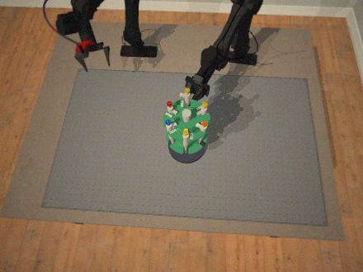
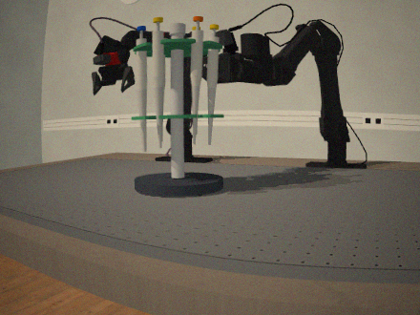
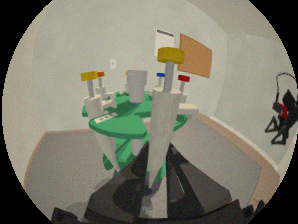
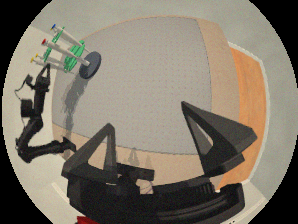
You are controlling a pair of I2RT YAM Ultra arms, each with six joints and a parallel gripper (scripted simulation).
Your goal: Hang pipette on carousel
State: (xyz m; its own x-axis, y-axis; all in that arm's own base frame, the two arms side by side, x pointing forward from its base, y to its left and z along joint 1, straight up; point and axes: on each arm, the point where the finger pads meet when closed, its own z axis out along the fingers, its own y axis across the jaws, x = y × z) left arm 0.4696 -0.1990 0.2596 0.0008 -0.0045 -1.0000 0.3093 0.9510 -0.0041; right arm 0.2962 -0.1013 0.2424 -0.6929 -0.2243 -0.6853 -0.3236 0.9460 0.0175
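My left hand is 10 mm to the left of the pipette and 20 mm above it.
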